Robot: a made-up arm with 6 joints. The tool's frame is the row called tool.
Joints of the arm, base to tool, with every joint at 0 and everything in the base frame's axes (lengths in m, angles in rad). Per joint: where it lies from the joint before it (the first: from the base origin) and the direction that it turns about. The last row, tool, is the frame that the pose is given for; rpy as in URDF.
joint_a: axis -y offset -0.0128 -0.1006 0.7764
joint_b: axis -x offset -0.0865 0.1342 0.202
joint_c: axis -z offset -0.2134 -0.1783 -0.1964
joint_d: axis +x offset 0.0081 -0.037 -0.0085
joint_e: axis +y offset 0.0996 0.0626 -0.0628
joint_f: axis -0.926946 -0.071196 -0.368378 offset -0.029 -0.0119 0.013
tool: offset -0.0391 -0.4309 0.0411 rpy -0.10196 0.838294 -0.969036
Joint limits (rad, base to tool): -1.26..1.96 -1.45..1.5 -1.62..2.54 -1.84..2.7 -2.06..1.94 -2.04..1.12
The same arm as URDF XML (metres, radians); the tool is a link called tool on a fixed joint. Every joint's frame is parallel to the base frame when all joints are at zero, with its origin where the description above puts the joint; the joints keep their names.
<robot name="arm">
<joint name="joint_a" type="revolute"><parent link="base_link"/><child link="link1"/><origin xyz="-0.0128 -0.1006 0.7764" rpy="0 0 0"/><axis xyz="0 -1 0"/><limit lower="-1.26" upper="1.96"/></joint>
<joint name="joint_b" type="revolute"><parent link="link1"/><child link="link2"/><origin xyz="-0.0865 0.1342 0.202" rpy="0 0 0"/><axis xyz="-1 0 0"/><limit lower="-1.45" upper="1.5"/></joint>
<joint name="joint_c" type="revolute"><parent link="link2"/><child link="link3"/><origin xyz="-0.2134 -0.1783 -0.1964" rpy="0 0 0"/><axis xyz="0 0 -1"/><limit lower="-1.62" upper="2.54"/></joint>
<joint name="joint_d" type="revolute"><parent link="link3"/><child link="link4"/><origin xyz="0.0081 -0.037 -0.0085" rpy="0 0 0"/><axis xyz="1 0 0"/><limit lower="-1.84" upper="2.7"/></joint>
<joint name="joint_e" type="revolute"><parent link="link4"/><child link="link5"/><origin xyz="0.0996 0.0626 -0.0628" rpy="0 0 0"/><axis xyz="0 1 0"/><limit lower="-2.06" upper="1.94"/></joint>
<joint name="joint_f" type="revolute"><parent link="link5"/><child link="link6"/><origin xyz="-0.029 -0.0119 0.013" rpy="0 0 0"/><axis xyz="-0.926932 -0.071202 -0.368413"/><limit lower="-2.04" upper="1.12"/></joint>
<joint name="tool_fixed" type="fixed"><parent link="link6"/><child link="tool"/><origin xyz="-0.0391 -0.4309 0.0411" rpy="-0.102 0.8383 -0.969"/></joint>
<link name="base_link"/>
<link name="link1"/>
<link name="link2"/>
<link name="link3"/>
<link name="link4"/>
<link name="link5"/>
<link name="link6"/>
<link name="tool"/>
</robot>

